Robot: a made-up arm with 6 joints. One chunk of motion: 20 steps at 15 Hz.
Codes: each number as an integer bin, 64 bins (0 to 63) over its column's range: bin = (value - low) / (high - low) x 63, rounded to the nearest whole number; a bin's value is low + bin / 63 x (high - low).
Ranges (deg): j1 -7..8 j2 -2..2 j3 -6..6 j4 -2..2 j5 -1..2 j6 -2..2
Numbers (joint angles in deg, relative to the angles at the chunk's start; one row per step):
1: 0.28 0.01 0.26 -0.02 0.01 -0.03
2: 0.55 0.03 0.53 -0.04 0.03 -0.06
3: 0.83 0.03 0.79 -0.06 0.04 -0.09
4: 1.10 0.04 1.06 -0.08 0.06 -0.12
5: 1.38 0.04 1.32 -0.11 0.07 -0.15
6: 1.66 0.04 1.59 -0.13 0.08 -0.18
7: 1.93 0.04 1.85 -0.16 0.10 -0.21
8: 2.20 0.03 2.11 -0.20 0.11 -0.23
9: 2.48 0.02 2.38 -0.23 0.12 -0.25
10: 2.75 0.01 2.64 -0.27 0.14 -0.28
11: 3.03 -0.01 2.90 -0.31 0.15 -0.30
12: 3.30 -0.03 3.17 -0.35 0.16 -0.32
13: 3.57 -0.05 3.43 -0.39 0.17 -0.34
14: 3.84 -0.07 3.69 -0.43 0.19 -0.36
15: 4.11 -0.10 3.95 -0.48 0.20 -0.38
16: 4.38 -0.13 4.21 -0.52 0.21 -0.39
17: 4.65 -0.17 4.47 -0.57 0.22 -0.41
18: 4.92 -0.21 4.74 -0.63 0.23 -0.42
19: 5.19 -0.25 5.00 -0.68 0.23 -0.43
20: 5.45 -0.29 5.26 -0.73 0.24 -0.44
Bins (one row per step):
1: 31 32 33 31 21 31
2: 32 32 34 31 22 31
3: 33 32 36 31 22 30
4: 34 32 37 30 22 30
5: 35 32 38 30 22 29
6: 36 32 40 29 23 29
7: 38 32 41 29 23 28
8: 39 32 43 28 23 28
9: 40 32 44 28 24 28
10: 41 32 45 27 24 27
11: 42 31 47 27 24 27
12: 43 31 48 26 24 26
13: 44 31 50 25 25 26
14: 46 30 51 25 25 26
15: 47 30 52 24 25 26
16: 48 29 54 23 25 25
17: 49 29 55 23 26 25
18: 50 28 56 22 26 25
19: 51 28 58 21 26 25
20: 52 27 59 20 26 25

